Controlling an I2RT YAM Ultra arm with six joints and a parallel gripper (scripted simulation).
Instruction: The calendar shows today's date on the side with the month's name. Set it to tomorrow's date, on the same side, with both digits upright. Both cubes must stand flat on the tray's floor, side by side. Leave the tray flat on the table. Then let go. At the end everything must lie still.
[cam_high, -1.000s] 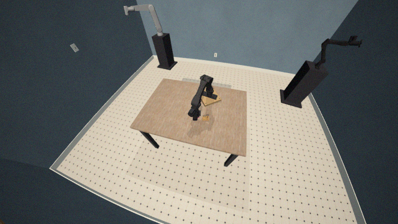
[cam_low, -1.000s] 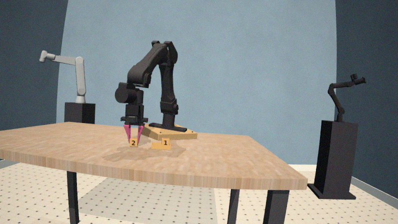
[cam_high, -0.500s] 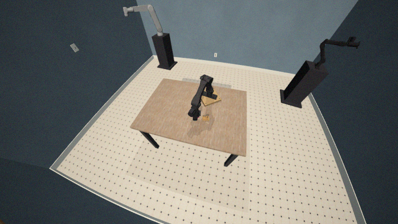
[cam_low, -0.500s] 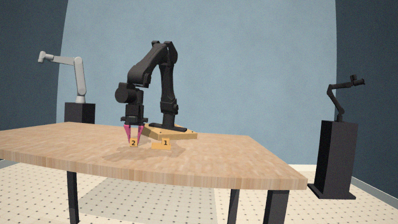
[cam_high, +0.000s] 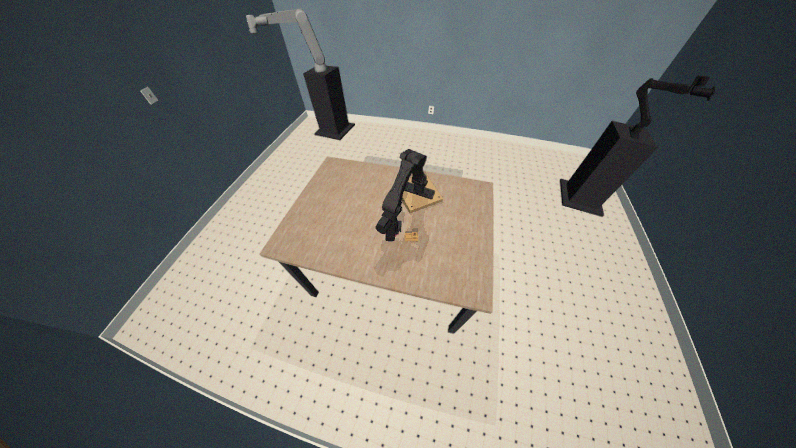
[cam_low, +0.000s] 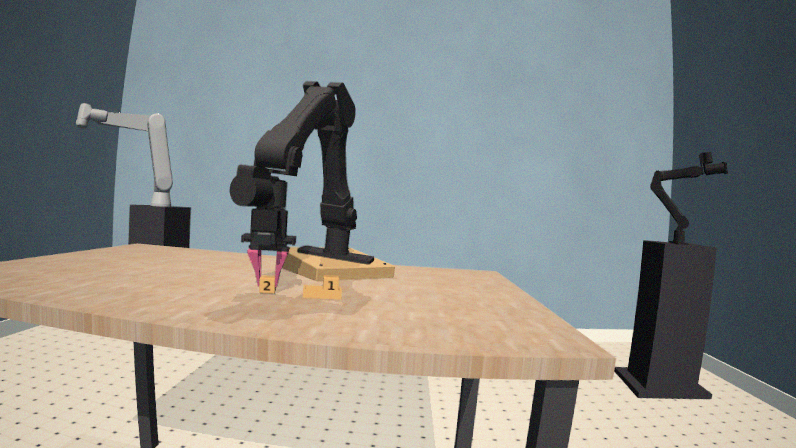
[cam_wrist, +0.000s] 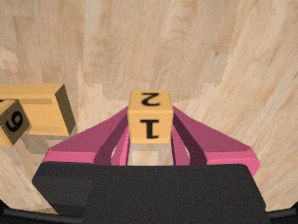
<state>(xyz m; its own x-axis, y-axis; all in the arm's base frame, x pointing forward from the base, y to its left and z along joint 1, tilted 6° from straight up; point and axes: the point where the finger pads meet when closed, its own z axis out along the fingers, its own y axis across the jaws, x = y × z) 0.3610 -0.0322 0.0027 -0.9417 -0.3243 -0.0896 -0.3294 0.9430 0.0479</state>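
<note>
Right now the digit cube is right at my hand. The rest, counted from my hand: tan tray: 40 mm behind, 100 mm to the left, 10 mm below.
</note>
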